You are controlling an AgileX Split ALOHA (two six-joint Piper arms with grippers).
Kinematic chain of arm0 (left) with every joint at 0, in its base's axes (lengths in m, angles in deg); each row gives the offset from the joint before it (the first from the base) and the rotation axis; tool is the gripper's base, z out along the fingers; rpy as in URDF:
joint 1: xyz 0 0 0.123 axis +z
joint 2: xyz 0 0 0 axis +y
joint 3: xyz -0.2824 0 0.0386 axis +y
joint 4: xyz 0.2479 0 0.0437 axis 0.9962 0 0.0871
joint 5: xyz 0 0 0 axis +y
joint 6: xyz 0.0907 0 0.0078 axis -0.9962 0 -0.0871
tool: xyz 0 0 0 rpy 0 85 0
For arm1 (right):
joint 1: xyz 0 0 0.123 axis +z
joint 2: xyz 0 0 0 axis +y
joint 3: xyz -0.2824 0 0.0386 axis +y
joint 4: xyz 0.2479 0 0.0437 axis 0.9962 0 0.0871
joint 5: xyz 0 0 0 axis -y
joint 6: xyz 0.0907 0 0.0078 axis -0.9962 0 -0.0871
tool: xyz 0 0 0 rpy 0 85 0
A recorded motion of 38 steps. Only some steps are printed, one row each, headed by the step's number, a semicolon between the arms.
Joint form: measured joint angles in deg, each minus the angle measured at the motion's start. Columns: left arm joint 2, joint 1, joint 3, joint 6, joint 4, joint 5; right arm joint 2, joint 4, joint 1, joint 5, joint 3, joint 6.
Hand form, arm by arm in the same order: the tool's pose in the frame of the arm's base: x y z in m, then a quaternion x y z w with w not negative. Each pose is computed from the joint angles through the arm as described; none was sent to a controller.
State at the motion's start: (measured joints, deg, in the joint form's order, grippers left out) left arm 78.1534 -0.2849 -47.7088 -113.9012 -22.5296 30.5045; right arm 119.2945 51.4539 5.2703 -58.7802 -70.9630 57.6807
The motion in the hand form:
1: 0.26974 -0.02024 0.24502 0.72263 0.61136 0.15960 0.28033; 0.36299 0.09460 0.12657 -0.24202 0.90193 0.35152 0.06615
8: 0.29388 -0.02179 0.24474 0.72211 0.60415 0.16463 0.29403; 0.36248 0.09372 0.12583 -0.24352 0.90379 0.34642 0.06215
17: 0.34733 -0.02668 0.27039 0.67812 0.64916 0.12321 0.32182; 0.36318 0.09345 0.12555 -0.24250 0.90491 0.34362 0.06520
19: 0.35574 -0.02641 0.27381 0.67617 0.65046 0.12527 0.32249; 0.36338 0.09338 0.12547 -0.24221 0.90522 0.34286 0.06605
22: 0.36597 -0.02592 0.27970 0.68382 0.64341 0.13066 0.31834; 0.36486 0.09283 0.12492 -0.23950 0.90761 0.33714 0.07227
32: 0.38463 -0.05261 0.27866 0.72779 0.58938 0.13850 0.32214; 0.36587 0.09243 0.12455 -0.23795 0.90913 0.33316 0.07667
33: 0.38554 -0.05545 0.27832 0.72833 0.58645 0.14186 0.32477; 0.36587 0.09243 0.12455 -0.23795 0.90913 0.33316 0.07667
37: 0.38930 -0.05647 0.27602 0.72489 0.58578 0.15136 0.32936; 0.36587 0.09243 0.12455 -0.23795 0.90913 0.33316 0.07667
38: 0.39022 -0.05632 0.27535 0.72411 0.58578 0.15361 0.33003; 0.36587 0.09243 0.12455 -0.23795 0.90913 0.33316 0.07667
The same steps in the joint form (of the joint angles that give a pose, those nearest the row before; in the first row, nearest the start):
1: 0.58 0.00 0.00 -2.73 -1.73 -0.24; 0.00 -0.10 0.00 0.00 0.00 -0.26
8: 5.27 0.00 -4.08 -6.31 -5.15 -1.86; 0.00 -1.02 0.00 0.06 0.00 -0.76
17: 14.30 0.00 -20.10 4.12 -5.17 5.55; 0.00 -1.03 0.00 0.57 0.00 -0.76
19: 15.71 0.00 -22.59 5.25 -4.35 6.20; 0.00 -1.03 0.00 0.71 0.00 -0.76
22: 17.46 0.00 -26.21 5.71 -2.67 7.86; 0.00 -1.03 0.00 1.76 0.00 -0.82
32: 21.53 -3.98 -31.09 1.38 -2.48 7.70; 0.00 -1.03 0.00 2.48 0.00 -0.82
33: 21.67 -4.45 -31.10 1.33 -2.48 6.95; 0.00 -1.03 0.00 2.48 0.00 -0.82
37: 22.25 -4.69 -31.11 1.21 -2.54 5.07; 0.00 -1.03 0.00 2.48 0.00 -0.82
38: 22.40 -4.69 -31.11 1.16 -2.54 4.65; 0.00 -1.03 0.00 2.48 0.00 -0.82

